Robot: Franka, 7 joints.
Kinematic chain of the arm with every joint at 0, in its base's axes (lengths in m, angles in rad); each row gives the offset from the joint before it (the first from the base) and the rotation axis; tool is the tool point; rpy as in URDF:
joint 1: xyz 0 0 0.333 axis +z
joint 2: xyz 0 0 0 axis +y
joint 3: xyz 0 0 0.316 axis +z
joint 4: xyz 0.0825 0 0 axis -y
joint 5: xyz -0.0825 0 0.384 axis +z
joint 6: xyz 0 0 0 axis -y
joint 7: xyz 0.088 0 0 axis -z
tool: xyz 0 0 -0.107 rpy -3.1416 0 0
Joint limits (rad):
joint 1: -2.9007..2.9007
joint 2: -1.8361..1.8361
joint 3: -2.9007..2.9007
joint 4: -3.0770..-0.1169
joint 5: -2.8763..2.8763
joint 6: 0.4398..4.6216
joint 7: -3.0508..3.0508
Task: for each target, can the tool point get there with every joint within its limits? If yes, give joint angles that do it. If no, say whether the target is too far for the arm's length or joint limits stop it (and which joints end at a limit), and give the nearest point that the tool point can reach.
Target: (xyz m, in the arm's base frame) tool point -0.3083 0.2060 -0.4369
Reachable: no: joint limits stop it (at a limit: joint 2) | nearest point -0.2985 0.1995 -0.3553 | short by 0.082 m
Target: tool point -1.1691 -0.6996 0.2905
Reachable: no: too far | nearest point -0.7358 -0.4403 0.3063 | short by 0.505 m
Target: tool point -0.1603 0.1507 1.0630
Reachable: yes | joints -0.4160 -0.7084 0.5915 -0.8995 -2.1249 1.0410 1.9823
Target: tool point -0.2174 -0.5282 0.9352
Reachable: yes | joints 1.5358 -1.2499 0.4469 -0.9267 -1.0578 2.4973 0.2343
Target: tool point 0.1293 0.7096 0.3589
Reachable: yes | joints -2.0264 -1.0008 -2.3243 -0.8811 -1.1384 1.0901 -1.7291
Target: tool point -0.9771 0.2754 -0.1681
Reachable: no: too far | nearest point -0.7404 0.2087 -0.0467 | short by 0.274 m
